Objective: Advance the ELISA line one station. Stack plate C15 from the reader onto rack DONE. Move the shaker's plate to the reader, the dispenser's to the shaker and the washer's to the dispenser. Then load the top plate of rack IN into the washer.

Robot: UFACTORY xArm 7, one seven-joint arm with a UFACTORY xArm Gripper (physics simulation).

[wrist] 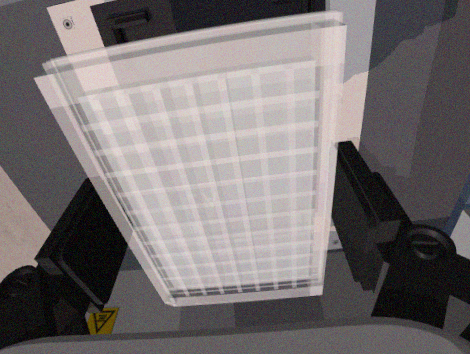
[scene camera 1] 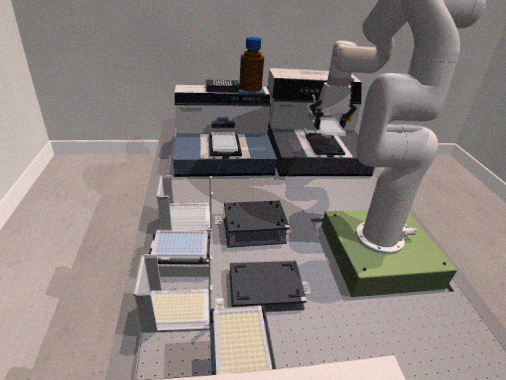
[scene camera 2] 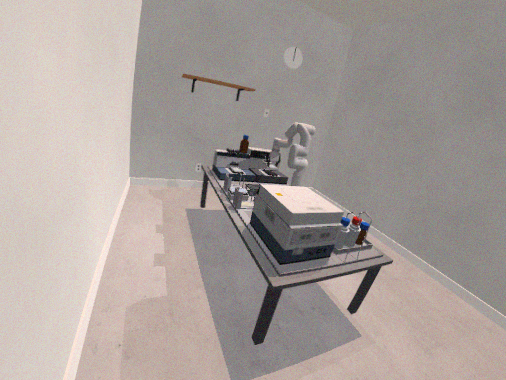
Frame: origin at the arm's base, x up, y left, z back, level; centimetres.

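Seen in the pictures: gripper, fingertip midpoint: (wrist: 220, 188) (scene camera 1: 329, 128) (scene camera 2: 271, 166); arm's base at its link origin: (scene camera 1: 379, 238).
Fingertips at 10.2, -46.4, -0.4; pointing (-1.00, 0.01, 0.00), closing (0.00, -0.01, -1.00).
Observation:
Offsets run from my fingertips to a thing's middle, as dx, dy, dz. "pt": to the spot under its first point.
My gripper (scene camera 1: 332, 123) (wrist: 220, 188) is shut on a clear gridded plate {+0.5, -0.6, +0.0} (scene camera 1: 331, 128) (wrist: 215, 160), held above the black nest {pt -6.3, +0.3, -0.2} (scene camera 1: 325, 144) of the dark rear-right machine (scene camera 1: 365, 165). A pale plate {-6.5, -2.3, -37.3} (scene camera 1: 224, 143) sits in the blue machine {pt -8.7, +1.3, -49.3} (scene camera 1: 190, 152) at rear left. A blue plate {-9.2, +45.7, -51.4} (scene camera 1: 180, 243) sits between two left-side racks. The rear rack (scene camera 1: 164, 212) holds a clear plate {-12.7, +30.1, -50.3} (scene camera 1: 190, 216); the front rack (scene camera 1: 145, 312) holds a yellow plate {-13.9, +60.3, -51.7} (scene camera 1: 180, 308). Another yellow plate {-2.8, +75.9, -40.5} (scene camera 1: 241, 340) lies by the large white-topped device (scene camera 1: 345, 369) (scene camera 2: 300, 200). The machine and rack names are unreadable.
Two black platforms {pt -9.5, +35.8, -31.3} (scene camera 1: 256, 215) {pt -12.2, +56.6, -31.8} (scene camera 1: 267, 282) stand mid-table. The arm's green base (scene camera 1: 400, 282) is at right. A brown bottle {pt +14.7, -15.5, -26.7} (scene camera 1: 252, 72) (scene camera 2: 244, 145) stands on the blue machine. Capped bottles {-3.1, +117.3, -2.2} (scene camera 2: 355, 230) stand beside the large device. Rack posts rise along the left edge.

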